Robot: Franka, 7 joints.
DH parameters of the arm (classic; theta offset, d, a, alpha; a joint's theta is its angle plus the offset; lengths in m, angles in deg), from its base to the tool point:
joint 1: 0 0.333 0 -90
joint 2: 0 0 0 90
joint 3: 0 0.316 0.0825 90
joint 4: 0 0 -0.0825 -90
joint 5: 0 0.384 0 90
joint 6: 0 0 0.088 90
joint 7: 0 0.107 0 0
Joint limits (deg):
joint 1: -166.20..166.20
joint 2: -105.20..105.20
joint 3: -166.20..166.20
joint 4: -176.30..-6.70
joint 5: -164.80..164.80
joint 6: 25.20..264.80
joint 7: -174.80..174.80
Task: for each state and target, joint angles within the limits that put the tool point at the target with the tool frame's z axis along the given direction. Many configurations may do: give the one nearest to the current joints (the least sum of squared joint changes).
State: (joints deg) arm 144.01 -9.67 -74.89 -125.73 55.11 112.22 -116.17
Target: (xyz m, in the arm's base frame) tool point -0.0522 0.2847 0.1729 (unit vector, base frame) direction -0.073 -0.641 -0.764
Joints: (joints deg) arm 160.17 1.69 -61.04 -160.27 13.07 121.13 -116.17
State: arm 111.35 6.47 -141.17 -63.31 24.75 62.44 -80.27
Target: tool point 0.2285 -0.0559 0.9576 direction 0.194 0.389 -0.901
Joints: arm 110.79 5.00 -158.44 -31.56 58.94 30.42 -80.27
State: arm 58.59 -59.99 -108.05 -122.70 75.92 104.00 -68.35
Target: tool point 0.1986 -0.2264 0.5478 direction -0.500 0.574 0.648
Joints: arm 36.74 -87.68 -73.25 -144.63 64.85 67.59 -68.35
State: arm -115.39 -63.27 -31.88 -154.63 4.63 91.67 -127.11
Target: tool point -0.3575 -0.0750 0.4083 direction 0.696 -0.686 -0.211
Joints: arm -96.95 -61.45 -75.26 -141.61 17.09 92.34 -127.11
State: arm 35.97 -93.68 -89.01 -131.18 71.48 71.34 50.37
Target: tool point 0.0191 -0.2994 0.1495 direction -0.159 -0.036 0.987
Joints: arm 9.07 -88.33 -140.44 -139.88 54.58 50.99 50.37
